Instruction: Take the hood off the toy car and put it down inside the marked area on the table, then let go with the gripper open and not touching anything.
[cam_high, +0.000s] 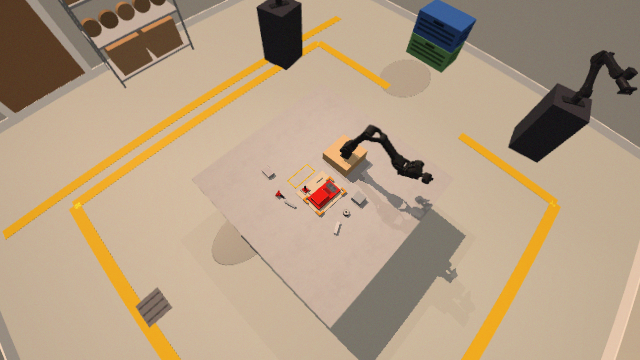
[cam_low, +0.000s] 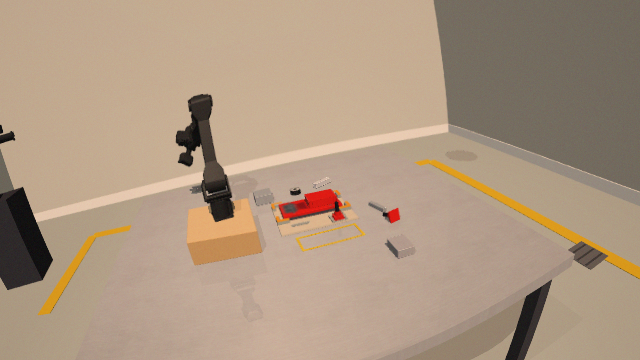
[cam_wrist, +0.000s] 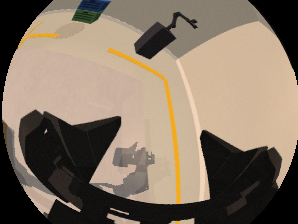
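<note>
The red hood is 520 mm to the right of my gripper tip, 420 mm ahead of it and 170 mm below it. Round my gripper tip: black wheel 410 mm ahead, 320 mm to the right, 200 mm below.
</note>
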